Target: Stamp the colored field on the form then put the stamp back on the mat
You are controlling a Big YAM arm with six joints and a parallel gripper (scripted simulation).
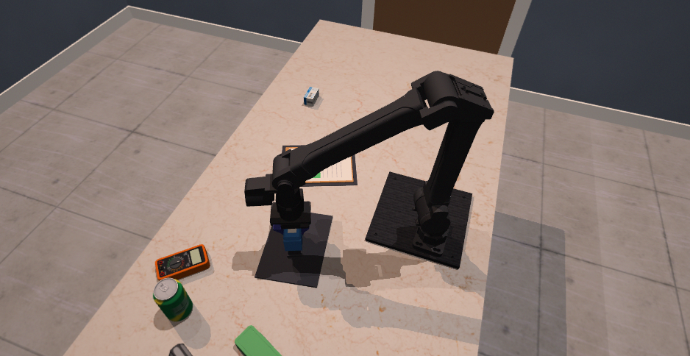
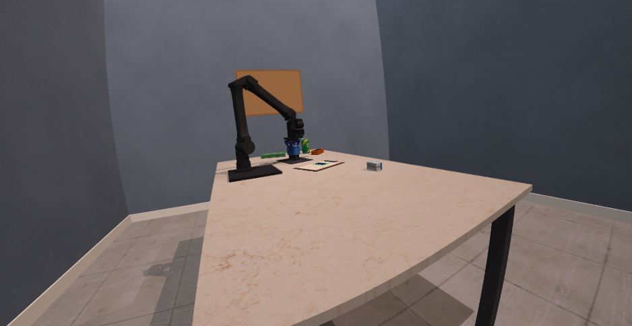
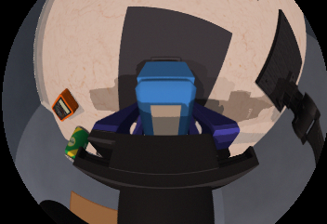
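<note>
Right now my hand is 20 mm above the stamp. From my hand the other things lie so: form 80 mm ahead, 300 mm to the right, 70 mm below; then dark mat 70 mm below; then green flat object 90 mm behind, 310 mm to the left, 60 mm below.
</note>
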